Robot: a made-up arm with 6 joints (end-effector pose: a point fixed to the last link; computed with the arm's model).
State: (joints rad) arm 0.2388 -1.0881 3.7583 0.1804 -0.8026 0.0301
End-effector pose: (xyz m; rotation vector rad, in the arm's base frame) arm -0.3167 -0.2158 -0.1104 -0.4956 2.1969 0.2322
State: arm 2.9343 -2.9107 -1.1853 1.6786 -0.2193 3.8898
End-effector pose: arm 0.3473 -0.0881 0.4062 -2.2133 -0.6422 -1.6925
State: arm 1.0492 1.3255 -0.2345 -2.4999 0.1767 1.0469
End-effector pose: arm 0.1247 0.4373 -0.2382 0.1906 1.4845 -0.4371
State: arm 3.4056 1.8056 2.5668 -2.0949 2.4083 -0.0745
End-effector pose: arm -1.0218 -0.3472 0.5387 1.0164 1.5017 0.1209
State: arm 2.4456 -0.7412 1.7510 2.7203 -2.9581 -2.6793
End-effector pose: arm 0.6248 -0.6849 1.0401 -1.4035 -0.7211 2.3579
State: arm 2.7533 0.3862 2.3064 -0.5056 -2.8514 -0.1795
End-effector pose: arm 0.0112 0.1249 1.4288 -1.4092 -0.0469 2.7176
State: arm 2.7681 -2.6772 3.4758 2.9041 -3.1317 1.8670
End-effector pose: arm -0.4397 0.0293 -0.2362 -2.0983 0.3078 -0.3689
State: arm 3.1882 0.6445 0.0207 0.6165 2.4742 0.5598
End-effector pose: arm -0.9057 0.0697 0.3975 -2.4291 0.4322 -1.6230
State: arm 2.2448 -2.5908 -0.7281 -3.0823 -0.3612 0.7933
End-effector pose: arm 0.1806 -0.4452 0.4740 -1.1386 -0.4586 -1.1951
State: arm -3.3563 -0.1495 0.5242 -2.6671 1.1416 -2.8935
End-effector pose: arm -0.4905 -0.0178 1.1821 -0.7419 -0.6322 2.4413
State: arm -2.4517 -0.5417 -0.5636 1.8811 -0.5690 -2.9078
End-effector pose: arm -0.2728 -0.2793 0.8651 -0.0783 -1.5028 -2.5292
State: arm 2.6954 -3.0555 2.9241 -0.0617 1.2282 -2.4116
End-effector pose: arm -0.4654 0.3742 -0.4422 -0.9438 -2.0455 -0.9968
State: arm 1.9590 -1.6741 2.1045 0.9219 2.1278 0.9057
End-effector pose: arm 0.4532 -0.8894 -0.2419 -0.1943 -0.2503 2.7007
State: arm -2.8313 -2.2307 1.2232 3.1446 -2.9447 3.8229
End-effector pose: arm 1.0402 0.1897 -0.2353 -0.3061 0.9308 -2.7160
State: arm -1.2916 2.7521 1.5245 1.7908 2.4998 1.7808
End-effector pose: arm 0.1803 -0.5204 -0.7754 -1.6655 -1.2095 -0.3649
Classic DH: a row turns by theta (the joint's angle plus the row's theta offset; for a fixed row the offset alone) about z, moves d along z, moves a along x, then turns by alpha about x. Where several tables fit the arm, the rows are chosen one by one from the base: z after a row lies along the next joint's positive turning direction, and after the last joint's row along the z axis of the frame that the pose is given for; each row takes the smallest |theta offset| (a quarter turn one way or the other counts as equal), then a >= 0, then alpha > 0; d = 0 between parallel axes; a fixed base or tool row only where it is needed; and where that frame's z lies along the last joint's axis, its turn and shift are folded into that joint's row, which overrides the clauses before.
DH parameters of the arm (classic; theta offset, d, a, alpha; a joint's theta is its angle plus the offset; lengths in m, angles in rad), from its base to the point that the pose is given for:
joint 1: 0 0.2932 0 -1.5708
joint 2: -1.5708 0 0.5321 3.1416
joint 3: 0 0 0 -1.5708
joint 4: 0 -0.6598 0 1.5708
joint 5: 0 0.137 0 -1.5708
joint 6: 1.5708 0 0 1.5708
tool (fixed): -1.5708 0 0 0

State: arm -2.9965 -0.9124 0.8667 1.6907 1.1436 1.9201
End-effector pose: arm 0.6855 0.0836 1.2362 0.4880 -1.0027 -1.0874
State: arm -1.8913 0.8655 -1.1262 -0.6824 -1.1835 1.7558
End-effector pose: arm -0.1188 -0.0203 0.0712 1.5712 0.5498 0.4342
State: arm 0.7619 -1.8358 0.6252 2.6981 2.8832 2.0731
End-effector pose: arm -0.8548 -0.6445 0.5233 0.4403 0.6884 0.6822
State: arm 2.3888 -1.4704 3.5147 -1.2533 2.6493 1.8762
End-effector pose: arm 0.3774 -0.2949 -0.3239 -0.7953 -1.2053 -0.2020
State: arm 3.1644 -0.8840 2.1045 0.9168 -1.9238 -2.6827
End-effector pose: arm 1.0779 0.1080 0.6237 -0.9377 -2.1334 0.4146
